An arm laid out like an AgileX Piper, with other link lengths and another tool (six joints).
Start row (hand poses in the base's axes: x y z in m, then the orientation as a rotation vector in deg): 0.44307, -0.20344, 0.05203, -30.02, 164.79, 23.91
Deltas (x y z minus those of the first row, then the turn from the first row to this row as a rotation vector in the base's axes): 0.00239, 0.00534, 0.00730, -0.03, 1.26, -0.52; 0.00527, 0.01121, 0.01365, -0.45, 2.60, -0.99; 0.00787, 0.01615, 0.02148, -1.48, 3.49, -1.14; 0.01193, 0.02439, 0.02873, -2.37, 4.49, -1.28; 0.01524, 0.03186, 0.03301, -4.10, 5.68, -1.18; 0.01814, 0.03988, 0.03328, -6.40, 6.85, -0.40; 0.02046, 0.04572, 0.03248, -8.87, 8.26, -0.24; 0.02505, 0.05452, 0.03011, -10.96, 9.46, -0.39; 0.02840, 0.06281, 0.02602, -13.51, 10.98, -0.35; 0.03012, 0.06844, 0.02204, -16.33, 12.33, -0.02; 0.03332, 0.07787, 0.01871, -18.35, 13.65, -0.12; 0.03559, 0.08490, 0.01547, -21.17, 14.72, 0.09
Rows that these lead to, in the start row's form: 0.44546, -0.19810, 0.05933, -29.18, 166.08, 24.27; 0.44834, -0.19223, 0.06568, -28.47, 167.57, 24.10; 0.45094, -0.18729, 0.07351, -28.35, 168.81, 22.93; 0.45500, -0.17905, 0.08076, -28.21, 170.09, 22.00; 0.45831, -0.17158, 0.08504, -28.55, 171.81, 19.92; 0.46121, -0.16356, 0.08531, -30.01, 173.56, 17.05; 0.46353, -0.15772, 0.08451, -30.54, 175.63, 13.86; 0.46812, -0.14892, 0.08214, 30.42, -176.74, -11.01; 0.47147, -0.14063, 0.07805, 30.09, -175.00, -7.42; 0.47319, -0.13500, 0.07407, 30.26, -173.20, -3.50; 0.47639, -0.12557, 0.07074, 29.73, -171.66, -0.78; 0.47866, -0.11854, 0.06750, 29.80, -170.01, 3.10
